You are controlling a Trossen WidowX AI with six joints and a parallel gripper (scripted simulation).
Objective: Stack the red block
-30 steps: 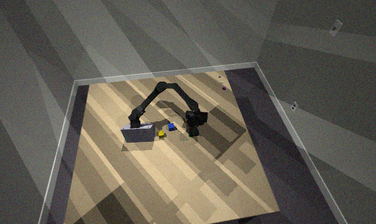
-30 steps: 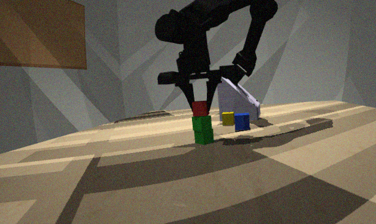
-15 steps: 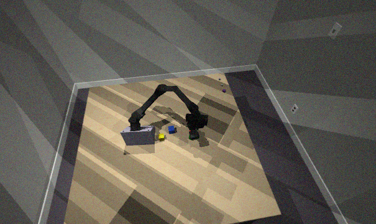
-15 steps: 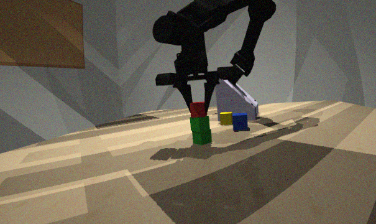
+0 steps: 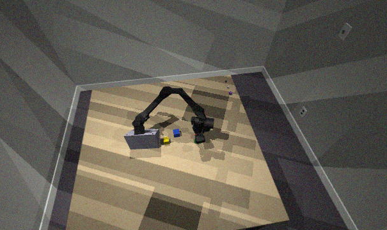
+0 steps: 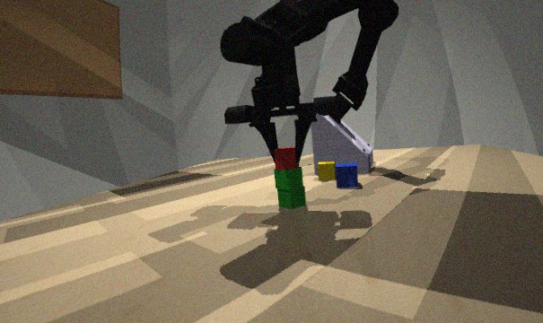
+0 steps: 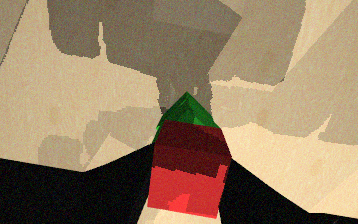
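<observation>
Now: the red block 1 cm above my gripper tip. The rest, counted from my gripper tip: green block 2 cm below; then blue block 15 cm behind, 9 cm to the left, 5 cm below; then yellow block 23 cm behind, 4 cm to the left, 5 cm below.
</observation>
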